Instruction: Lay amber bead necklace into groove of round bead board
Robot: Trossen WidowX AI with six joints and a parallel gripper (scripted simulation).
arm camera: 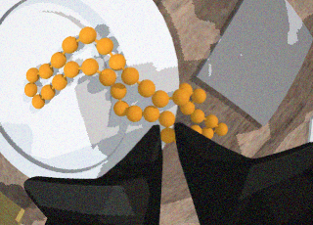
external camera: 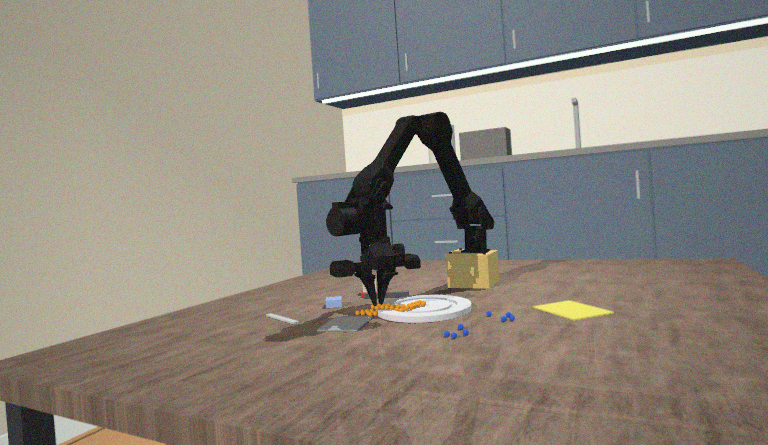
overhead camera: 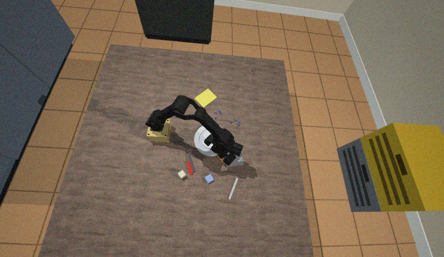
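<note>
The grey square tile lies 9 cm ahead of my gripper tip, 3 cm to the right of it and 2 cm below it. Also, from my gripper tip: red stick (15 cm behind, 7 cm to the right, 1 cm below); white stick (19 cm to the right, 9 cm ahead, 1 cm below); light blue cube (14 cm to the right, 5 cm behind, 1 cm below).
</note>
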